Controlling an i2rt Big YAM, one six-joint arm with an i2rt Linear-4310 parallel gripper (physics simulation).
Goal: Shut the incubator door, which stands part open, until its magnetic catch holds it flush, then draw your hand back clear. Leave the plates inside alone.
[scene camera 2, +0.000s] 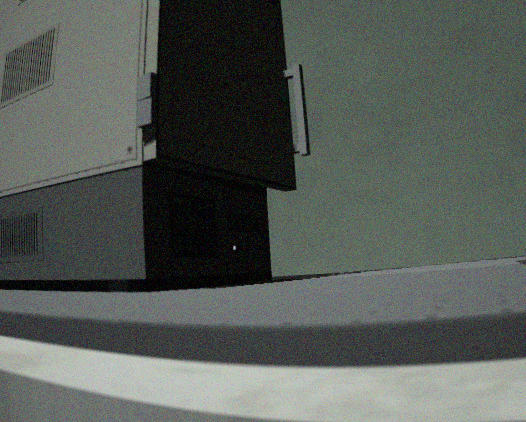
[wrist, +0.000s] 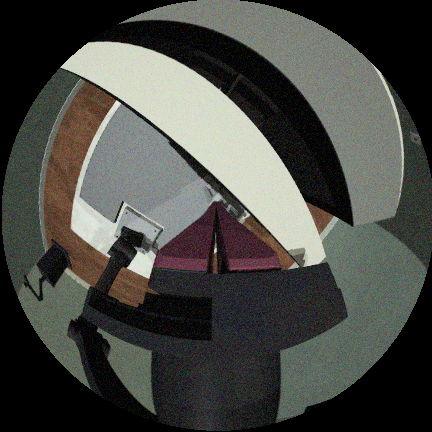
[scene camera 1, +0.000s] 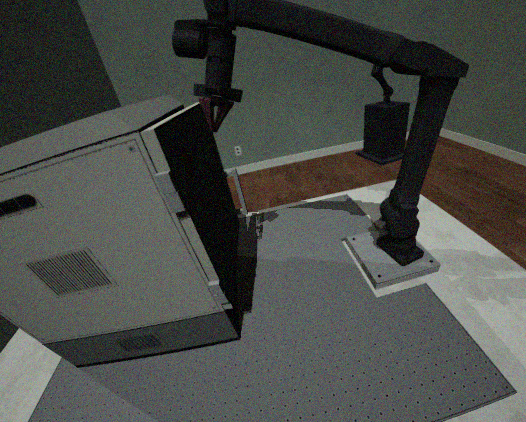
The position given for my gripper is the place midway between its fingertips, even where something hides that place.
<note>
My gripper (scene camera 1: 213, 132) is shut and holds nothing. Further things: an incubator door (scene camera 2: 220, 82).
The incubator door shows as well in the wrist view (wrist: 193, 114) and in scene camera 1 (scene camera 1: 183, 150). My gripper is seen too in the wrist view (wrist: 215, 206).
</note>
